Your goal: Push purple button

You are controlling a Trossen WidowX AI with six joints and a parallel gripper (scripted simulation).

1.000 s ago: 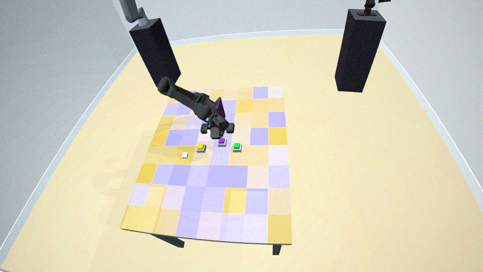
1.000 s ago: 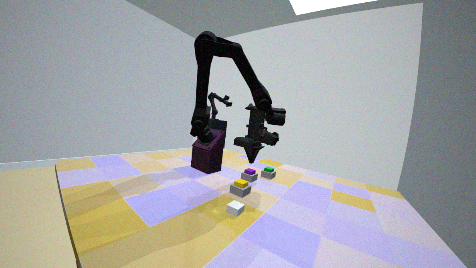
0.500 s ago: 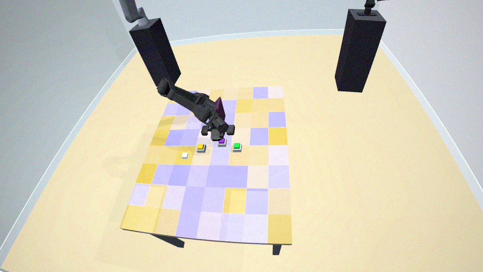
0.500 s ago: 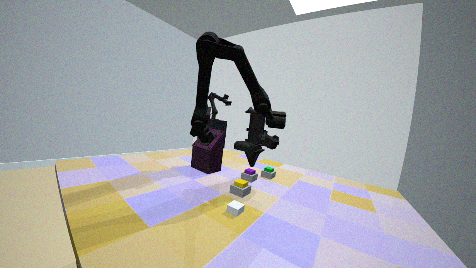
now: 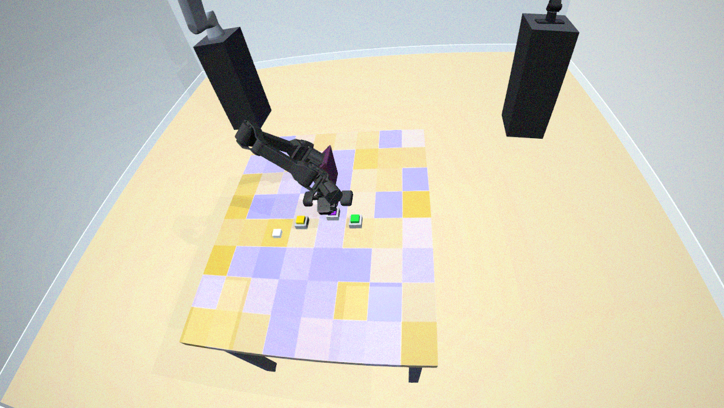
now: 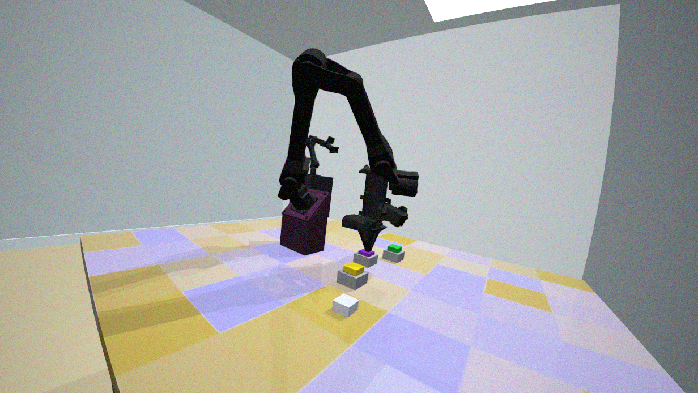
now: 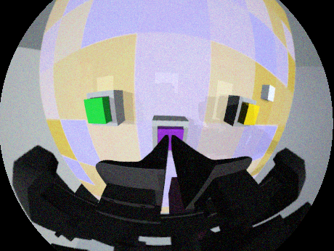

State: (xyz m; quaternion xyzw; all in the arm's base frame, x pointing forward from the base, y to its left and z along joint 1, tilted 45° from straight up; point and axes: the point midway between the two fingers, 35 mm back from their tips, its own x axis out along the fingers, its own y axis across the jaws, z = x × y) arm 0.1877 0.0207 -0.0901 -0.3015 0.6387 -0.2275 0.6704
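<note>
My gripper tip is 10 mm above the purple button. The rest, counted from my gripper tip: yellow button (120 mm to the right, 50 mm ahead); then small white block (210 mm to the right, 110 mm ahead, 20 mm below); then green button (100 mm to the left, 30 mm ahead).
</note>
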